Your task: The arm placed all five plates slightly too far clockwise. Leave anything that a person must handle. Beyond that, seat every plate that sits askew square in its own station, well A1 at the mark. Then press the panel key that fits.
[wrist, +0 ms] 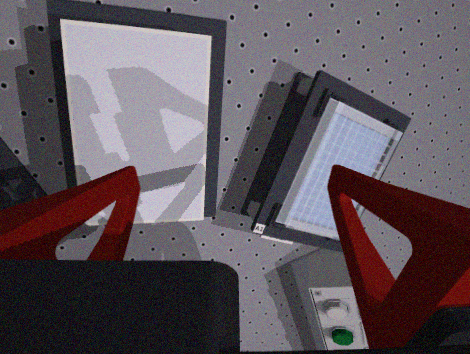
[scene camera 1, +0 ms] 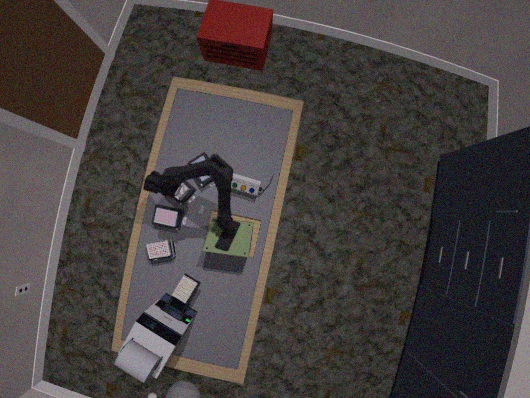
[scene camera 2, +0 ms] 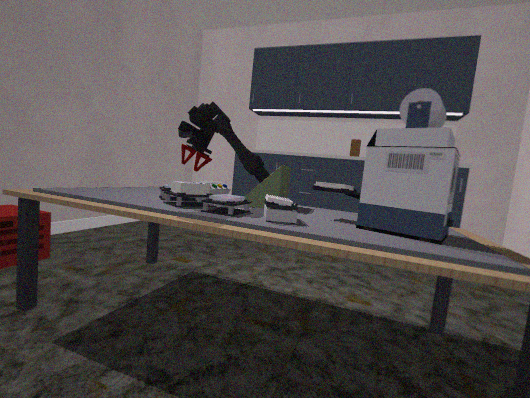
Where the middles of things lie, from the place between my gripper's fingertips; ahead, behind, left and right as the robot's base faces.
I see the blue-tinted well plate (wrist: 345, 136) 90 mm behind my hand, 110 mm to the right of it and 90 mm below it.
